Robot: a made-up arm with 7 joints. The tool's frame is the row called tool. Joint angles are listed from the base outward.
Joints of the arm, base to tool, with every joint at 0 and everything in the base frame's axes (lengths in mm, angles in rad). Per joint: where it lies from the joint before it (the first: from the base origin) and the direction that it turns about. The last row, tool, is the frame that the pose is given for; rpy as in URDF.
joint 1: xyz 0.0 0.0 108.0 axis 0 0 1
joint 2: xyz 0.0 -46.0 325.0 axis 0 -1 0
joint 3: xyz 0.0 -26.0 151.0 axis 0 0 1
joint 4: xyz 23.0 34.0 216.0 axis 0 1 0
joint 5: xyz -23.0 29.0 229.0 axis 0 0 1
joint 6: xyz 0.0 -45.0 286.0 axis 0 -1 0
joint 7: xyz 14.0 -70.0 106.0 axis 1 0 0
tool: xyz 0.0 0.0 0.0 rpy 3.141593 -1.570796 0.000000
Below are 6 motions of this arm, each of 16 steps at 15 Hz.
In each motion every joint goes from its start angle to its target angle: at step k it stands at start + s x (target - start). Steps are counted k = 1, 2, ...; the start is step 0. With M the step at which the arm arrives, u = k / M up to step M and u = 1 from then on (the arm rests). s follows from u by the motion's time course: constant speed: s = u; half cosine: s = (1 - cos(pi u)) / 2; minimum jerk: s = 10 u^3 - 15 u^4 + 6 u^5.
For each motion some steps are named. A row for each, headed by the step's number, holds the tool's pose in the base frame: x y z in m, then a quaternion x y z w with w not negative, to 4 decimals.
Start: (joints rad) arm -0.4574 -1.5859 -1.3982 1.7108 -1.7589 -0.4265 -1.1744
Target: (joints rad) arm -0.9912 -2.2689 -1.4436 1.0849 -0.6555 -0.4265 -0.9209
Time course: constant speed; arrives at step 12
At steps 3, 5, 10, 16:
3: 0.0161 -0.8427 0.2434 0.1073 0.0899 0.9885 0.0574
5: -0.0283 -0.8492 0.2003 0.0693 0.1007 0.9912 0.0509
10: -0.1633 -0.8149 0.0535 -0.0481 0.1035 0.9918 0.0573
16: -0.2233 -0.7757 -0.0166 -0.1032 0.0995 0.9868 0.0753

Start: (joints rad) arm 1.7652 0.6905 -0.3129 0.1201 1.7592 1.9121 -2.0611
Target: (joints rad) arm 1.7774 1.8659 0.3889 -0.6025 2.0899 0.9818 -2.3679
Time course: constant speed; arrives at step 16
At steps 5, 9, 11, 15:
5: 0.2305 -0.7116 0.9479 0.2431 0.4881 -0.6391 0.5424
9: 0.2432 -0.8773 0.6186 0.4535 0.6055 -0.4993 0.4224
11: 0.2505 -0.9028 0.4281 0.5357 0.6575 -0.4131 0.3319
15: 0.2664 -0.8215 0.0470 0.6363 0.7338 -0.2104 0.1110

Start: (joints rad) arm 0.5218 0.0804 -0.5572 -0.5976 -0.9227 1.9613 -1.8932
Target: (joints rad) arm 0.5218 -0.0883 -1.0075 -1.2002 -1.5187 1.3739 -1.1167
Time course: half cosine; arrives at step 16
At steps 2, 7, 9, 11, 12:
2: -0.4070 0.0147 1.0718 -0.2015 -0.3978 0.0675 0.8925
7: -0.4074 0.1484 1.0113 -0.1905 -0.3996 0.0505 0.8952
9: -0.3925 0.2189 0.9729 -0.1877 -0.4202 0.0522 0.8863
11: -0.3708 0.2805 0.9330 -0.1918 -0.4496 0.0612 0.8702
12: -0.3596 0.3050 0.9149 -0.1962 -0.4644 0.0673 0.8610

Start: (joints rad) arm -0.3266 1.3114 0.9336 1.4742 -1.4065 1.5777 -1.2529
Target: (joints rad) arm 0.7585 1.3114 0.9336 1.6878 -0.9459 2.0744 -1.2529
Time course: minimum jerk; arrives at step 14
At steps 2, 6, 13, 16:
2: -0.3447 0.5729 0.7712 -0.3878 0.2415 0.1643 0.8742
6: -0.4997 0.3928 0.7782 -0.4783 0.2197 0.3795 0.7609
13: -0.5620 0.0049 0.7947 -0.6018 0.0842 0.6735 0.4208
16: -0.5615 0.0030 0.7948 -0.6022 0.0832 0.6746 0.4187

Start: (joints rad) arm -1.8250 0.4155 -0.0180 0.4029 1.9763 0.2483 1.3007
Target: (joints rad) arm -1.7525 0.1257 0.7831 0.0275 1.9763 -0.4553 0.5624
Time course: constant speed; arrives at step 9
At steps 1, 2, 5, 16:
1: 0.0664 0.0380 1.4024 -0.5792 0.3099 -0.5677 0.4961
2: 0.0984 0.0416 1.4022 -0.6393 0.2757 -0.5369 0.4765
5: 0.1587 0.0768 1.3962 -0.7827 0.1132 -0.4464 0.4187
16: 0.1412 0.1427 1.3889 -0.8525 -0.1980 -0.3490 0.3350

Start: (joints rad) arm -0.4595 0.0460 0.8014 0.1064 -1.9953 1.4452 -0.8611
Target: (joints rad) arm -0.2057 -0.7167 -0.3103 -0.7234 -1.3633 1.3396 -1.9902
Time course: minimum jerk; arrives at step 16
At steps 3, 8, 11, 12, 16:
3: -0.1275 0.1229 1.3460 0.0572 0.0057 0.2746 0.9598
8: 0.0095 0.0341 1.3343 0.1280 -0.0097 -0.0323 0.9912
11: 0.1201 0.0966 1.2688 0.0762 0.0028 -0.2307 0.9700
12: 0.1477 0.1235 1.2443 0.0521 0.0052 -0.2713 0.9611
16: 0.1843 0.1649 1.2045 0.0130 0.0071 -0.3207 0.9471

